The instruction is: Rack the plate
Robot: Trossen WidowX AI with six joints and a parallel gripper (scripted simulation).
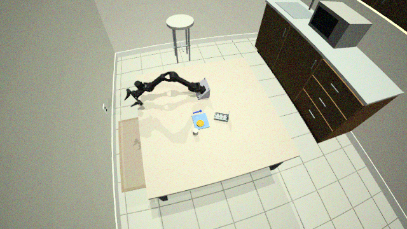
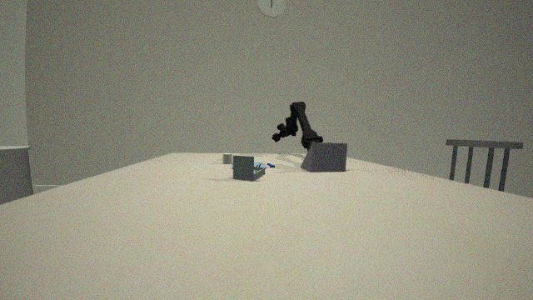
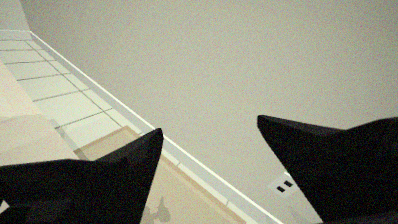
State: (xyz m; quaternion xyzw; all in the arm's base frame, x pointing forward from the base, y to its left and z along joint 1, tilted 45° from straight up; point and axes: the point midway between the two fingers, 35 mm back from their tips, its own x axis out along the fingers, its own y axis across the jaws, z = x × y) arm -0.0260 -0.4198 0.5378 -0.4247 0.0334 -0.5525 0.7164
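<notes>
Right now my gripper tip is 400 mm short of the white cup, 500 mm to the right of it and 110 mm above it. From my gripper tip the other things lie so: blue mat 310 mm ahead, 580 mm to the left, 130 mm below; then blue spoon 200 mm ahead, 600 mm to the left, 130 mm below; then yellow plate 330 mm ahead, 570 mm to the left, 120 mm below.
</notes>
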